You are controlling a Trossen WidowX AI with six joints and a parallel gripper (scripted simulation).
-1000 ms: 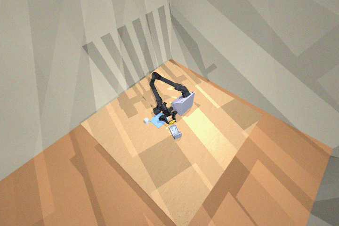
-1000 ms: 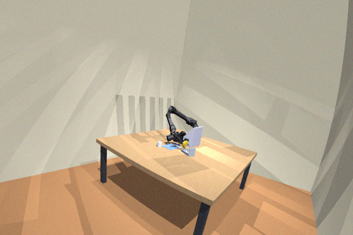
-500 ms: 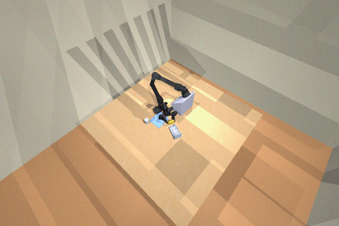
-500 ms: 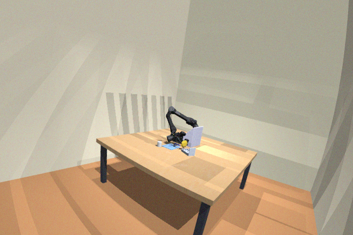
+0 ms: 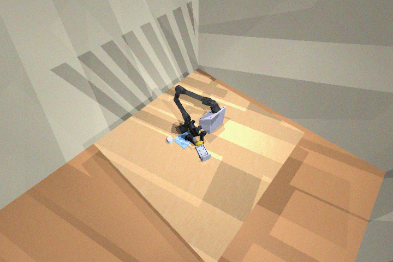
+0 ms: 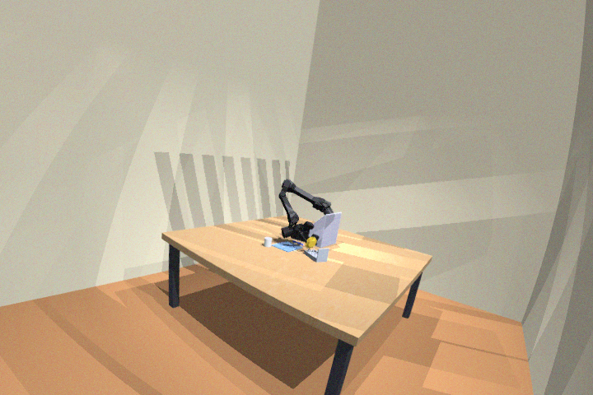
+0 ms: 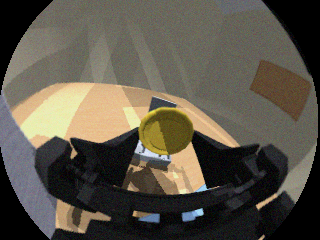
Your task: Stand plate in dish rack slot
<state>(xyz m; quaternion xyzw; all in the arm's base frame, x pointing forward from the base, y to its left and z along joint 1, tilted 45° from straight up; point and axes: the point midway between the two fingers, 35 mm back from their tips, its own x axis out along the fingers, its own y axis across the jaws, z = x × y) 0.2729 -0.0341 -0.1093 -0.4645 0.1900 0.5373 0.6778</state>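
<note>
My gripper tip is 10 mm short of the dish rack, 50 mm to the right of it and 50 mm above it. From my gripper tip the other things lie so: small white cup 130 mm ahead, 220 mm to the right, 40 mm below; thin blue utensil 90 mm behind, 180 mm to the right, 70 mm below; plate 10 mm to the right.
</note>
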